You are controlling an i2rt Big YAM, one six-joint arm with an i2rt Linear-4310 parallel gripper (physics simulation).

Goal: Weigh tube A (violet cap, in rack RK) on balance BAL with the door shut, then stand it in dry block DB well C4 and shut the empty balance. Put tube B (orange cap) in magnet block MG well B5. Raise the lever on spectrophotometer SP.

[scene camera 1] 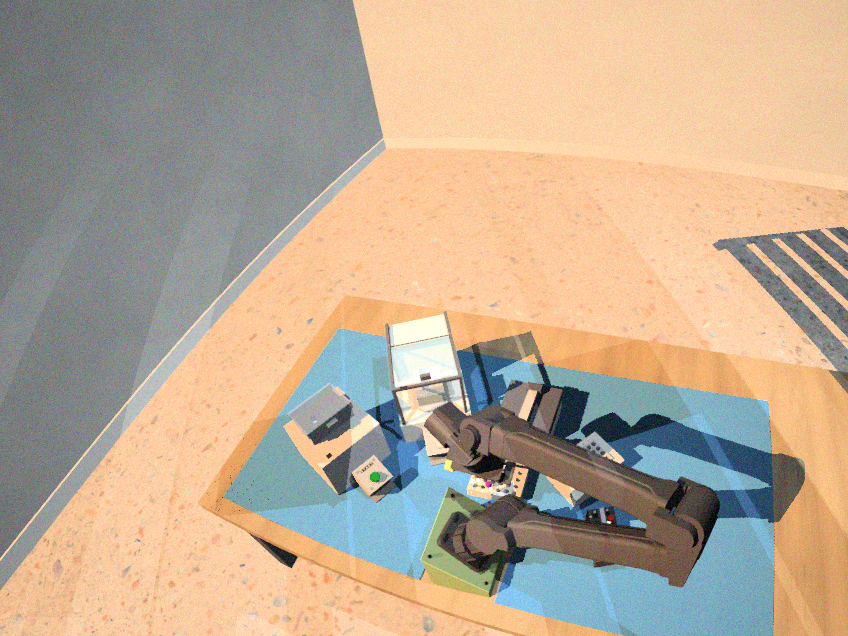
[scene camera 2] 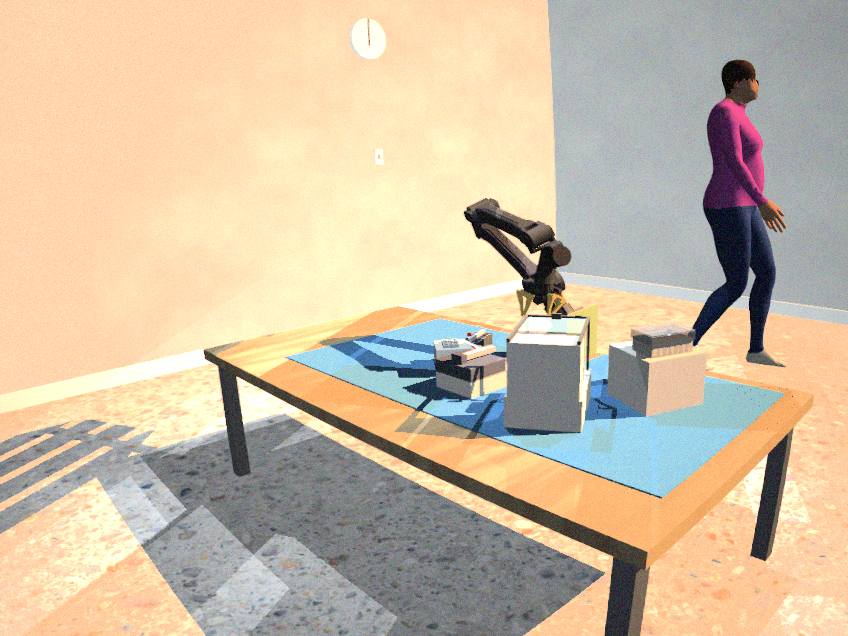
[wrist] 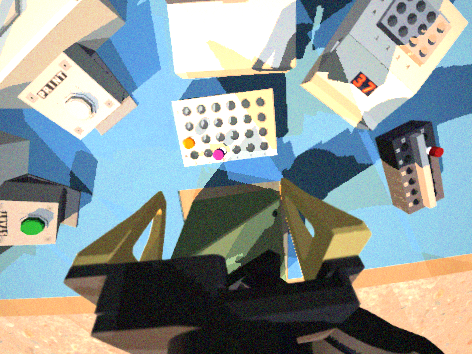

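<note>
Tube A's violet cap (wrist: 218, 154) (scene camera 1: 488, 484) and tube B's orange cap (wrist: 188, 143) show in the white rack RK (wrist: 271, 124). My gripper (wrist: 222, 190) (scene camera 2: 541, 301) is open and empty, above the table on the base side of the rack. The balance BAL (scene camera 1: 419, 329) (scene camera 2: 544, 386) has glass panels; its door state is unclear. The dry block DB (wrist: 345, 55) shows 37 and has dark wells. A dark block (wrist: 392, 182) (scene camera 1: 600, 514) with a row of wells and a red knob appears to be MG. SP's label and lever are not readable; a pale-topped box (wrist: 232, 35) (scene camera 2: 469, 373) stands beyond the rack.
A PRINT button box (wrist: 62, 92) stands left of the rack. A box with a grey lid (scene camera 1: 335, 438) (scene camera 2: 671, 383) stands farther left, beside a green button (wrist: 32, 226) (scene camera 1: 375, 477). The green arm base (scene camera 1: 455, 540) is near the table edge. A person (scene camera 2: 736, 157) is beyond the table.
</note>
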